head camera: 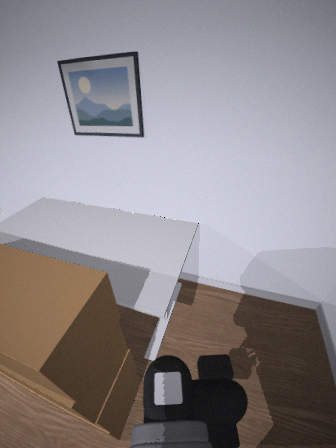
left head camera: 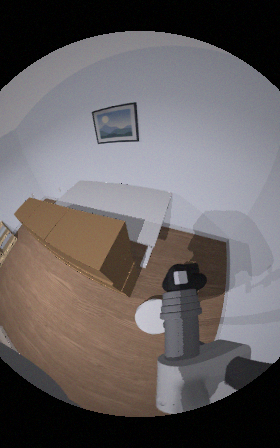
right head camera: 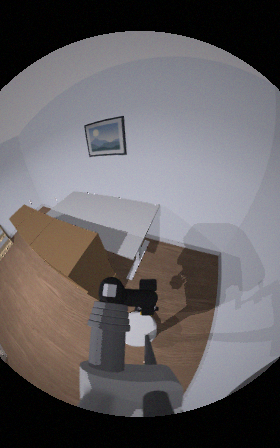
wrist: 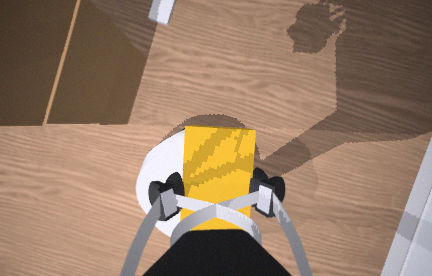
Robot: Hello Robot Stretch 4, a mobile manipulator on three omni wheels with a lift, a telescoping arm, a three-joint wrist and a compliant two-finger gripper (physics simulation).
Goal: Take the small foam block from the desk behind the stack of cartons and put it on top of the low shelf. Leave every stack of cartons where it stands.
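Seen in the pictures: gripper, fingertip midpoint: (wrist: 216, 185); robot's base, link origin: (left head camera: 153, 315) (right head camera: 137, 327).
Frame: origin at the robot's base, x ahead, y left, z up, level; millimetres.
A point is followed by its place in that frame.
Observation:
A yellow foam block (wrist: 220, 155) {x 196, y -92, z 865 mm} is between the two fingertips of my gripper (wrist: 216, 185) {x 163, y -87, z 837 mm}, which is shut on it, in the wrist view. The block is held above the floor; the head views do not show it clearly. The stack of cartons (head camera: 50, 295) {x 438, y 330, z 1052 mm} (left head camera: 85, 235) {x 426, y 387, z 1052 mm} (right head camera: 60, 245) {x 416, y 395, z 1052 mm} (wrist: 30, 60) stands at the left, in front of the white desk (head camera: 150, 240) {x 1102, y 90, z 692 mm} (left head camera: 120, 197) {x 1201, y 350, z 693 mm} (right head camera: 112, 210) {x 1184, y 289, z 692 mm}. The gripper is to the right of the cartons, off the desk's near right end. Part of a light wooden low shelf shows at the far left edge of both side head views.
A white round disc (left head camera: 149, 316) {x 1, y 51, z 187 mm} (right head camera: 140, 330) {x -16, y -42, z 187 mm} (wrist: 155, 175) {x 51, y 132, z 187 mm} lies below the gripper, over the wooden floor (head camera: 200, 320) {x 923, y -272, z -28 mm}. A wall with a framed picture (head camera: 102, 95) {x 1538, y 352, z 1511 mm} rises behind the desk. Another wall runs along the right side. Shadows of the robot fall on floor and wall.

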